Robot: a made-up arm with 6 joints. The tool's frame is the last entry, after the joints. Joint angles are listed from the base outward. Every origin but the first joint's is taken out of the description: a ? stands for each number. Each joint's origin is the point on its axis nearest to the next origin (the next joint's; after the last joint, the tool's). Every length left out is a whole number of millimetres.
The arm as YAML. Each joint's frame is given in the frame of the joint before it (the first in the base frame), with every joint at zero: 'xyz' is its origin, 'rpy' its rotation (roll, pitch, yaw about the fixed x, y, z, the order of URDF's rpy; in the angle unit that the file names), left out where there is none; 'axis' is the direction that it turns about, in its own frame. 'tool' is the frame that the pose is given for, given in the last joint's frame.
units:
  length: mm
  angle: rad
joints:
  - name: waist
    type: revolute
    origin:
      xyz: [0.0, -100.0, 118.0]
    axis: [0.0, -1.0, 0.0]
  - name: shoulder
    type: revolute
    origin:
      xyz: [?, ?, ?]
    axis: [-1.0, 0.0, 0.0]
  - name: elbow
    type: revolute
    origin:
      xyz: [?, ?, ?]
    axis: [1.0, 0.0, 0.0]
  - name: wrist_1
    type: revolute
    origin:
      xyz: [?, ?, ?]
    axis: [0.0, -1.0, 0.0]
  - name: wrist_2
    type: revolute
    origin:
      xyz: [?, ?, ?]
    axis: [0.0, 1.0, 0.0]
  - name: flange
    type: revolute
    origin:
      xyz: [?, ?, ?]
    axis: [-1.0, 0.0, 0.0]
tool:
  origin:
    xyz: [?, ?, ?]
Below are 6 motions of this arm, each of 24 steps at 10 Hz.
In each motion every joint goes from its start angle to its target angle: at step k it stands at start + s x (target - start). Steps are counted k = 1, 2, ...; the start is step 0. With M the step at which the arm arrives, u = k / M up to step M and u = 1 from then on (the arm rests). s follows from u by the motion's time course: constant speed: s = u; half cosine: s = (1 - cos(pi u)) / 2; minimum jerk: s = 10 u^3 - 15 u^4 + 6 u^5.
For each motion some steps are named. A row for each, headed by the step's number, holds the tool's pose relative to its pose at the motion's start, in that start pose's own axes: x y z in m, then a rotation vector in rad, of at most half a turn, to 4 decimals.
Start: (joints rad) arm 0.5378 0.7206 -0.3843 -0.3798 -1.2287 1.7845
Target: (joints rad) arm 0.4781 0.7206 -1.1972 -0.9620 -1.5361 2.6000
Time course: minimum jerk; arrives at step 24
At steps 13, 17, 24:
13: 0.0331 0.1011 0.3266 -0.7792 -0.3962 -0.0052
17: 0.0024 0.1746 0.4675 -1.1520 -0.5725 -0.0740
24: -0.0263 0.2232 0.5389 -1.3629 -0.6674 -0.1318

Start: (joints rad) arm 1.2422 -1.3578 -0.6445 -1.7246 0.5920 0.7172
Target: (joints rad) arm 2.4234 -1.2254 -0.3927 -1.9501 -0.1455 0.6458
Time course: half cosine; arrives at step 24
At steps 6, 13, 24:
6: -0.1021 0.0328 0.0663 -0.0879 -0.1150 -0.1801
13: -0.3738 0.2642 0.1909 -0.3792 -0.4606 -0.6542
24: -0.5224 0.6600 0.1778 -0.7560 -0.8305 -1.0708

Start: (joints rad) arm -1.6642 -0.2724 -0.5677 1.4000 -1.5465 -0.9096
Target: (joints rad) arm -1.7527 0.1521 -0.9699 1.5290 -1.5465 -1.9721
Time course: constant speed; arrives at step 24
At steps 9, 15, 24:
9: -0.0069 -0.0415 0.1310 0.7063 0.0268 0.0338
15: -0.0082 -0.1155 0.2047 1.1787 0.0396 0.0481
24: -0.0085 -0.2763 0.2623 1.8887 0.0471 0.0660

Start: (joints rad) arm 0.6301 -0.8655 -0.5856 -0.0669 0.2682 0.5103
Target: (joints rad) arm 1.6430 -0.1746 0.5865 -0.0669 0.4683 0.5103
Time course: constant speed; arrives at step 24
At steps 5, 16, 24:
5: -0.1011 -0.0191 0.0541 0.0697 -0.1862 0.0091
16: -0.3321 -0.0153 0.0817 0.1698 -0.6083 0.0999
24: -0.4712 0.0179 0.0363 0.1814 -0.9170 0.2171

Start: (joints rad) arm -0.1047 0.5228 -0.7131 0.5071 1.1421 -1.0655
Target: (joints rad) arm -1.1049 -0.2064 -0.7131 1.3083 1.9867 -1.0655
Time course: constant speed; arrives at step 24
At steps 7, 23, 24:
7: 0.0011 -0.1390 -0.0376 0.0111 0.3624 0.0435
23: 0.0365 -0.4403 -0.1930 0.0486 1.1878 -0.0922
24: 0.0338 -0.4587 -0.2056 0.0509 1.2371 -0.1121

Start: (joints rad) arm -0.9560 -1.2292 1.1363 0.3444 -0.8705 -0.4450
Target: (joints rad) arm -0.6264 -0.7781 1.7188 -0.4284 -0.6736 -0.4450
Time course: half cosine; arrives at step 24
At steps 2, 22, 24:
2: 0.0100 -0.0065 -0.0090 0.0045 0.0182 -0.0095
22: 0.1586 -0.3413 -0.7660 0.2513 1.1095 -0.4464
24: 0.1530 -0.3449 -0.7810 0.2553 1.1296 -0.4523

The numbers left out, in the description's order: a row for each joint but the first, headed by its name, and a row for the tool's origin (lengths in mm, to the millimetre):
shoulder: 143.0 0.0 -344.0
elbow: 0.0 31.0 256.0
wrist_1: 0.0 65.0 8.0
wrist_2: -115.0 0.0 349.0
flange: 300.0 0.0 292.0
tool: 0.0 107.0 -29.0

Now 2 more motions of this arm.
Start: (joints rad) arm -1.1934 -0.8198 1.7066 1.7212 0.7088 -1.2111
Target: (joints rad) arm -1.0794 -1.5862 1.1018 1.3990 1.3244 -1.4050
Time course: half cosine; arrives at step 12
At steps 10, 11, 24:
10: 0.4557 -0.2468 0.0032 0.3289 0.2213 -0.9431
11: 0.4690 -0.2665 0.0024 0.3462 0.2318 -0.9942
24: 0.4732 -0.2733 0.0021 0.3521 0.2354 -1.0117

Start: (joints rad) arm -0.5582 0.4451 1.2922 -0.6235 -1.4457 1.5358
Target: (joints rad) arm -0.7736 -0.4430 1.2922 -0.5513 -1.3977 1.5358
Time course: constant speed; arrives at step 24
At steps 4, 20, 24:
4: 0.0250 -0.0203 -0.1212 0.0795 0.1286 0.0132
20: -0.0482 -0.0371 -0.6215 0.3694 0.6628 0.0212
24: -0.1112 -0.0294 -0.7353 0.4356 0.7998 0.0110

